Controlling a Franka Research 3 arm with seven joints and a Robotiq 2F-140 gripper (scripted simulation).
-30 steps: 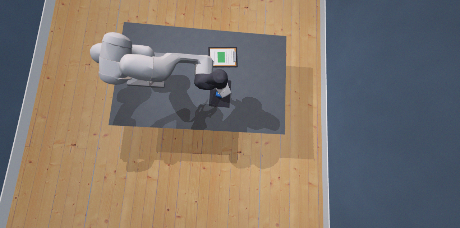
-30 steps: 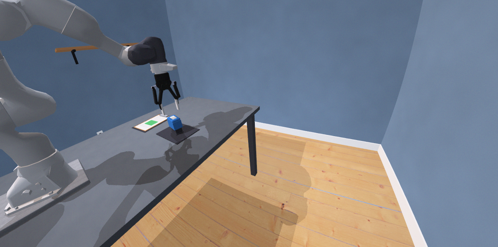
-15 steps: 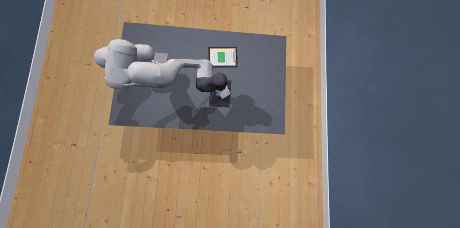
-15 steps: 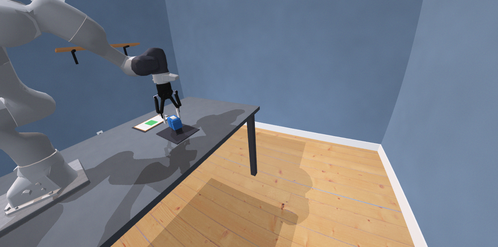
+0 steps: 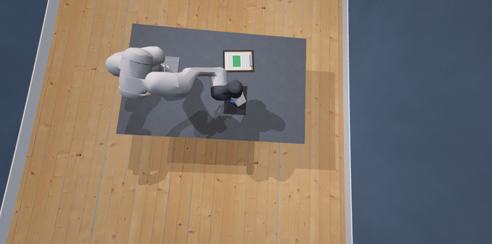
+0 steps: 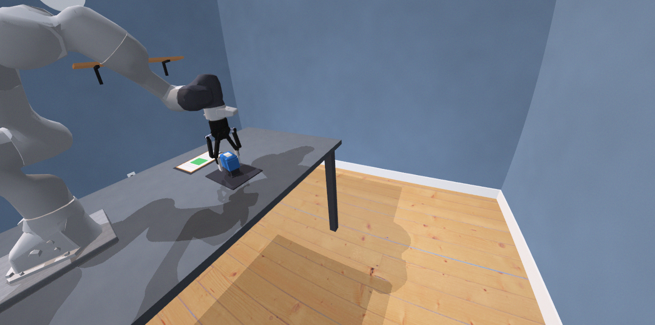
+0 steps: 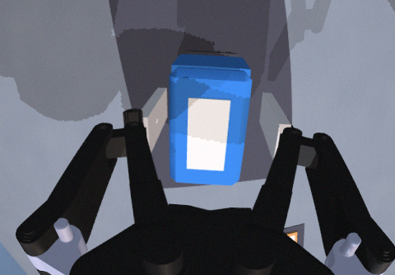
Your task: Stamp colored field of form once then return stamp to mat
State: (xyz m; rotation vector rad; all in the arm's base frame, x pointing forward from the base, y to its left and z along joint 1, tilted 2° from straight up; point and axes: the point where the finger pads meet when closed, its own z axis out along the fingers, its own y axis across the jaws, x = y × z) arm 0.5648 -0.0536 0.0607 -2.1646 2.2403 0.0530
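Right now the blue stamp is 20 mm below my hand. Round my hand: dark mat: 70 mm below; form: 320 mm to the left, 70 mm below, 30 mm behind.
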